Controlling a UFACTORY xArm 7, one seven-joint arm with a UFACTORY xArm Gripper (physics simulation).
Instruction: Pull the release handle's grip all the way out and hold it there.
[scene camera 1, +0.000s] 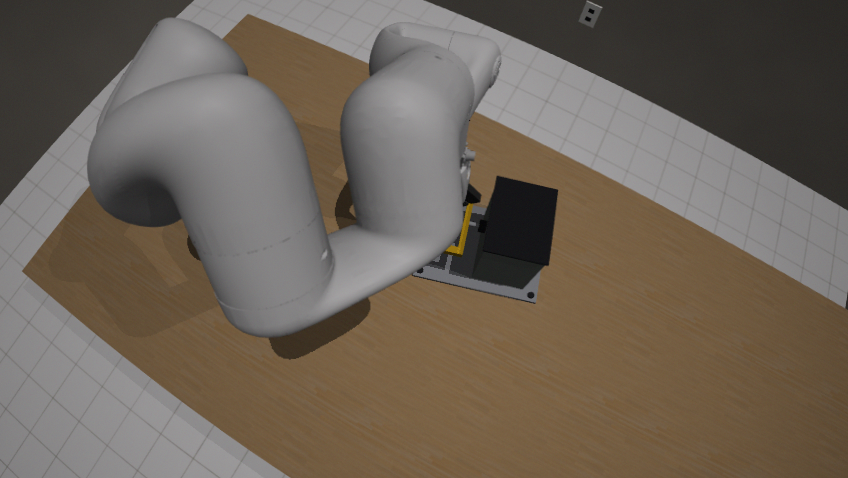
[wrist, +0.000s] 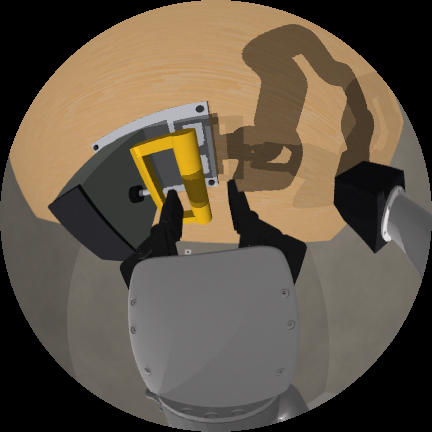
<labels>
One and the same spot on a grey base plate: (wrist: 195, 114) is (scene camera 1: 424, 266).
</labels>
